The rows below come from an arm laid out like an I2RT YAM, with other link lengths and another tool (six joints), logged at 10 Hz.
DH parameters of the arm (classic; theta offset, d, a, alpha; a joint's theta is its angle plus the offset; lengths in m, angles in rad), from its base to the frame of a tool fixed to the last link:
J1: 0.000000 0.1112 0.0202 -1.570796
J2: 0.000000 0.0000 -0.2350 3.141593
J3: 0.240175 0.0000 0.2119 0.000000
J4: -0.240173 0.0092 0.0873 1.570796
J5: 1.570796 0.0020 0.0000 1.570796
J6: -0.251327 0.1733 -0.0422 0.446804
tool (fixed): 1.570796 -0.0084 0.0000 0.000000
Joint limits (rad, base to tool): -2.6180..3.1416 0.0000..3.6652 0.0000..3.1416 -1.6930..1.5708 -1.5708..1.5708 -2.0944..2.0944
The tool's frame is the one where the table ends.
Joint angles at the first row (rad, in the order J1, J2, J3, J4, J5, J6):
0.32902 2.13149 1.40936 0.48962 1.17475 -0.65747
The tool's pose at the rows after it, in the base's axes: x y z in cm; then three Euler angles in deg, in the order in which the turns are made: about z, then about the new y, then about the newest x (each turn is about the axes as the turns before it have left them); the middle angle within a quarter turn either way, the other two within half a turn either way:
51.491, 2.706, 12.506, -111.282, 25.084, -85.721
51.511, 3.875, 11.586, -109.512, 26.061, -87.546
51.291, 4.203, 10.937, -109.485, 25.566, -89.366
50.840, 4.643, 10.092, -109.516, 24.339, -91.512
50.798, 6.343, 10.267, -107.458, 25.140, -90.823
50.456, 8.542, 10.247, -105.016, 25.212, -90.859
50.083, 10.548, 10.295, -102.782, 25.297, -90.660
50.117, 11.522, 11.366, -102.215, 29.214, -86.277
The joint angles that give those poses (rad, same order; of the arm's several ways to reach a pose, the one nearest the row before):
0.34658 2.13149 1.41091 0.42473 1.13815 -0.62197
0.35954 2.13150 1.41241 0.37139 1.09807 -0.57623
0.36411 2.13148 1.41620 0.32562 1.08472 -0.55983
0.37405 2.13226 1.41283 0.28396 1.07748 -0.55293
0.40607 2.13226 1.41278 0.29472 1.07709 -0.54533
0.44956 2.13186 1.41279 0.29200 1.07709 -0.54226
0.49000 2.13226 1.41281 0.29505 1.08014 -0.54150
0.51405 2.13148 1.41278 0.34084 1.12288 -0.48581

